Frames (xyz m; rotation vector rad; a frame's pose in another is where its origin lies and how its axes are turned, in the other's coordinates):
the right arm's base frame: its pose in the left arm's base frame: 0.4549 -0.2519 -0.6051 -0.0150 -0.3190 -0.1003
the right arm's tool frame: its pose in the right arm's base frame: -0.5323 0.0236 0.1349 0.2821 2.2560 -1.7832
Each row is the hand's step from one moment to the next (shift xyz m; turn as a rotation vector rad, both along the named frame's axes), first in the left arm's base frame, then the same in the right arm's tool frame.
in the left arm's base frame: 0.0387 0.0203 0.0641 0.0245 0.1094 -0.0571
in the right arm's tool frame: -0.0675 -0.0234 -0.0301 0.0229 0.0782 -0.0958
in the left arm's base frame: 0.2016 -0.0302 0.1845 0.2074 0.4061 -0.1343
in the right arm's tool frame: -0.2734 -0.0287 0.0041 -0.0543 0.2995 -0.3652
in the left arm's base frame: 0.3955 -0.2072 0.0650 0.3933 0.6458 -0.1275
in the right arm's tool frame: -0.3710 0.1503 0.2081 -0.1883 0.4470 -0.5939
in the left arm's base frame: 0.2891 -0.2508 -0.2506 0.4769 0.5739 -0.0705
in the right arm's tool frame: -0.1014 0.3257 0.3048 -0.2947 0.4401 -0.5303
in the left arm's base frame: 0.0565 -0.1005 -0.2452 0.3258 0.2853 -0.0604
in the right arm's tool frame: 0.0930 0.2082 0.1464 -0.2023 0.2918 -0.2552
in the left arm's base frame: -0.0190 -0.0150 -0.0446 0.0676 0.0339 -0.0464
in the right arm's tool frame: 0.0406 0.0209 0.0222 -0.0238 0.0826 -0.0219
